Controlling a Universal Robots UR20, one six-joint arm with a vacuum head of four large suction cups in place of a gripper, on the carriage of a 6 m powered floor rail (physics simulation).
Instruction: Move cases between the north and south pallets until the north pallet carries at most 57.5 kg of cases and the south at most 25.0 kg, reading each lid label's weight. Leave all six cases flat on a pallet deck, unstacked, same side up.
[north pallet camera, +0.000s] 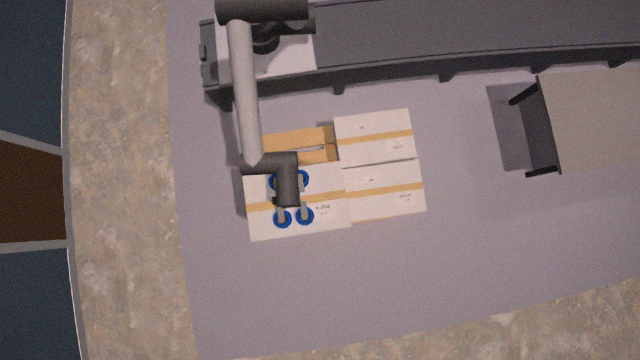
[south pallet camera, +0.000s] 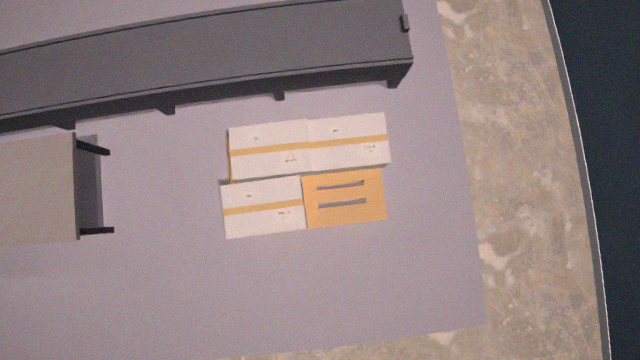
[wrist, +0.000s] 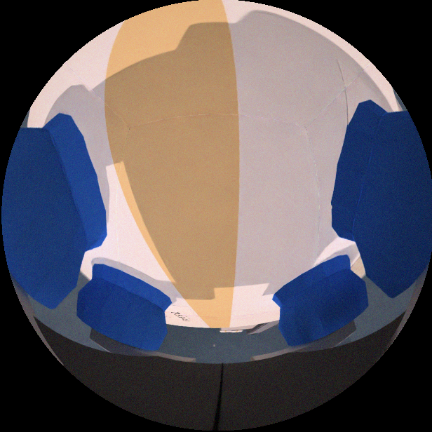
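Where they show: arm's base, origin of its link: (north pallet camera: 263, 39).
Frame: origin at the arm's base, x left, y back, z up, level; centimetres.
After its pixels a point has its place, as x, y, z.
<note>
My suction gripper (north pallet camera: 291, 198) @[7.6, -119.8, 30.3] (wrist: 220, 220) is shut on a white case with a tan tape stripe (north pallet camera: 327, 218) @[26.0, -133.3, 32.6] (wrist: 280, 175), its cups on the lid. In the north pallet camera the case looks larger than its neighbours and hangs level above the left front of the north pallet (north pallet camera: 295, 140) @[11.6, -68.2, -42.7]. Two white cases, one at the back right (north pallet camera: 375, 155) @[68.4, -93.7, -18.1] and one at the front right (north pallet camera: 385, 175) @[72.9, -109.3, -17.2], lie on that pallet. On the south pallet (south pallet camera: 345, 215) @[581.6, -133.2, -42.7] lie a back left case (south pallet camera: 265, 167) @[527.6, -92.8, -13.0], a back right case (south pallet camera: 345, 156) @[584.9, -90.8, -17.9] and a front left case (south pallet camera: 260, 222) @[520.0, -130.8, -13.7]. The label weights are too blurred to read.
The dark floor rail (north pallet camera: 450, 30) (south pallet camera: 200, 55) runs behind both pallets, with the arm's carriage (north pallet camera: 295, 55) @[21.5, -16.6, 0.1] at its north end. A beige-topped table with dark legs (north pallet camera: 595, 120) (south pallet camera: 35, 190) stands between the pallets.
</note>
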